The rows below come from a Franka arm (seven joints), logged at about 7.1 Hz.
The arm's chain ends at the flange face. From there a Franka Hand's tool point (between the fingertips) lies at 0.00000 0.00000 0.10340 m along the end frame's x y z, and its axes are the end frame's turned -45 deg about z.
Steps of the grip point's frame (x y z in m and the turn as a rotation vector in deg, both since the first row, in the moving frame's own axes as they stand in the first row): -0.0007 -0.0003 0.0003 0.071 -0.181 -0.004; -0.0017 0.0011 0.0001 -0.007 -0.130 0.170; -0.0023 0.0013 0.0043 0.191 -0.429 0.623; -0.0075 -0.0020 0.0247 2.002 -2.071 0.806; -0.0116 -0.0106 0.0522 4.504 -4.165 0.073; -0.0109 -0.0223 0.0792 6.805 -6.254 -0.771
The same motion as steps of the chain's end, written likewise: -0.0004 0.0001 0.0003 -0.078 -0.178 -0.004; -0.0003 0.0018 0.0001 -0.097 -0.087 0.170; 0.0001 0.0022 0.0043 -0.168 -0.438 0.623; -0.0015 0.0038 0.0248 -0.049 -2.880 0.806; -0.0047 0.0011 0.0528 0.240 -6.130 0.073; -0.0069 -0.0075 0.0805 0.390 -9.234 -0.771
